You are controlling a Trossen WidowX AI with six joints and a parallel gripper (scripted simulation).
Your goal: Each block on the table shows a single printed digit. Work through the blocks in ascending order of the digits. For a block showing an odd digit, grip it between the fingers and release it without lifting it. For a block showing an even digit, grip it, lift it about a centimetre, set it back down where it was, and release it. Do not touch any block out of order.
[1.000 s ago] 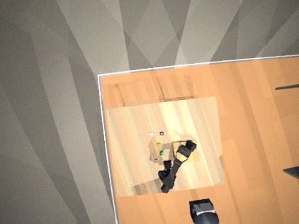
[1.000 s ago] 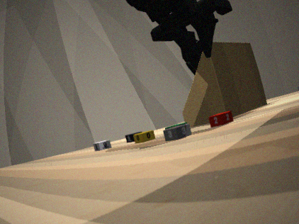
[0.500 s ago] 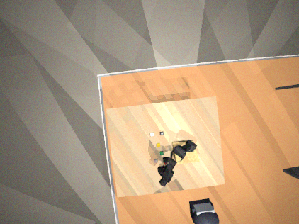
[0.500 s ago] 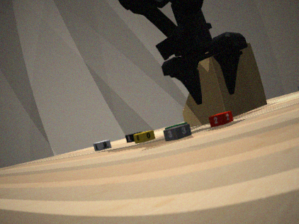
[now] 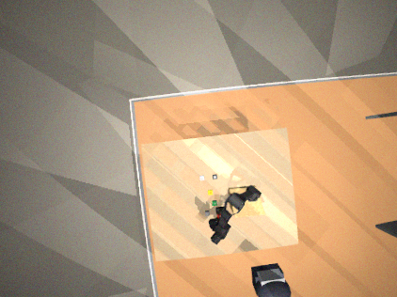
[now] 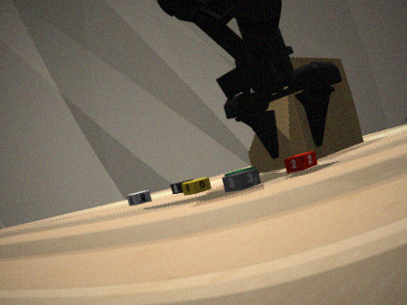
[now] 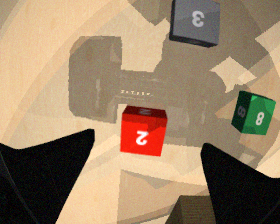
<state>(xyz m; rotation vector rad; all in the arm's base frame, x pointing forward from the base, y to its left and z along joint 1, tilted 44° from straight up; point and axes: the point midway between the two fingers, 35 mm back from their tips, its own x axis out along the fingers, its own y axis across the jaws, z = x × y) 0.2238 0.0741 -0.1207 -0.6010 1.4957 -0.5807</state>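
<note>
Right now the red block is 10 mm to the left of my gripper tip and 10 mm below it. Round my gripper tip: yellow block 60 mm ahead, 170 mm to the right, 10 mm below; grey block 90 mm ahead, 20 mm to the right, 10 mm below; green block 30 mm ahead, 90 mm to the right, 10 mm below.
</note>
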